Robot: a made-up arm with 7 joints. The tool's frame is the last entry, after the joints.
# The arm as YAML. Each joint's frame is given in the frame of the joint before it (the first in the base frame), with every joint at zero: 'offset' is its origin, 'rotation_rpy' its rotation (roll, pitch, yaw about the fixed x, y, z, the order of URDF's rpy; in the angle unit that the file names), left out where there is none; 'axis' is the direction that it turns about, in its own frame. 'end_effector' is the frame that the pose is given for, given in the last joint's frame.
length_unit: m
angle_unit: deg
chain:
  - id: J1
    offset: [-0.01, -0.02, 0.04]
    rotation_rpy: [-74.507, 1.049, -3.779]
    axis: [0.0, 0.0, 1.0]
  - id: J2
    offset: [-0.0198, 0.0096, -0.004]
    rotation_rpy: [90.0, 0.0, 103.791]
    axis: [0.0, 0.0, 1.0]
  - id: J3
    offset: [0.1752, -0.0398, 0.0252]
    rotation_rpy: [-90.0, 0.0, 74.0]
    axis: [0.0, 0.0, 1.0]
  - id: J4
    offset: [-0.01, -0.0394, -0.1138]
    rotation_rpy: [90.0, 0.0, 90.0]
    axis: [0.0, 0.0, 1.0]
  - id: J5
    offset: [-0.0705, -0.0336, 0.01]
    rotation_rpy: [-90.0, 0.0, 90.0]
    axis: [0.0, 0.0, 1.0]
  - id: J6
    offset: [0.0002, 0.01, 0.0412]
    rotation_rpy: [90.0, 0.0, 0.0]
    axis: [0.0, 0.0, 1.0]
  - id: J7
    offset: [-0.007, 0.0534, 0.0]
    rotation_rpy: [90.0, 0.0, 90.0]
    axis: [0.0, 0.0, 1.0]
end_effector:
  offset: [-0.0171, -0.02, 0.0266]
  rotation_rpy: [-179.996, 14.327, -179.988]
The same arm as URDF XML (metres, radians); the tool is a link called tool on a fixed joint. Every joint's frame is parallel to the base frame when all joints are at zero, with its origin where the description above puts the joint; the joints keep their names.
<robot name="arm">
  <joint name="tool_joint" type="fixed">
    <parent link="link7"/>
    <child link="tool"/>
    <origin xyz="-0.01 -0.02 0.03" rpy="-3.1416 0 -3.1416"/>
  </joint>
  <joint name="J7" type="continuous">
    <parent link="link6"/>
    <child link="link7"/>
    <origin xyz="0.05 0 -0.02" rpy="0 0 0"/>
    <axis xyz="0.247497 -0.0001 0.968889"/>
  </joint>
  <joint name="J6" type="continuous">
    <parent link="link5"/>
    <child link="link6"/>
    <origin xyz="0.04 -0.01 -0.01" rpy="0 0 0"/>
    <axis xyz="0.0002 1 0"/>
  </joint>
  <joint name="J5" type="continuous">
    <parent link="link4"/>
    <child link="link5"/>
    <origin xyz="0.06 0.01 -0.05" rpy="0 0 0"/>
    <axis xyz="0.968889 -0.0002 -0.247497"/>
  </joint>
  <joint name="J4" type="continuous">
    <parent link="link3"/>
    <child link="link4"/>
    <origin xyz="0.01 -0.01 -0.12" rpy="0 0 0"/>
    <axis xyz="0.0002 1 0"/>
  </joint>
  <joint name="J3" type="continuous">
    <parent link="link2"/>
    <child link="link3"/>
    <origin xyz="-0.02 0.01 -0.18" rpy="0 0 0"/>
    <axis xyz="0.247497 -0.0001 0.968889"/>
  </joint>
  <joint name="J2" type="continuous">
    <parent link="link1"/>
    <child link="link2"/>
    <origin xyz="-0.02 0 -0.01" rpy="0 0 0"/>
    <axis xyz="0.968889 -0.0002 -0.247497"/>
  </joint>
  <joint name="J1" type="continuous">
    <parent link="base_link"/>
    <child link="link1"/>
    <origin xyz="-0.01 -0.02 0.04" rpy="0 0 0"/>
    <axis xyz="0.068403 0.961235 0.26711"/>
  </joint>
  <link name="base_link"/>
  <link name="link1"/>
  <link name="link2"/>
  <link name="link3"/>
  <link name="link4"/>
  <link name="link5"/>
  <link name="link6"/>
  <link name="link7"/>
  <link name="tool"/>
</robot>

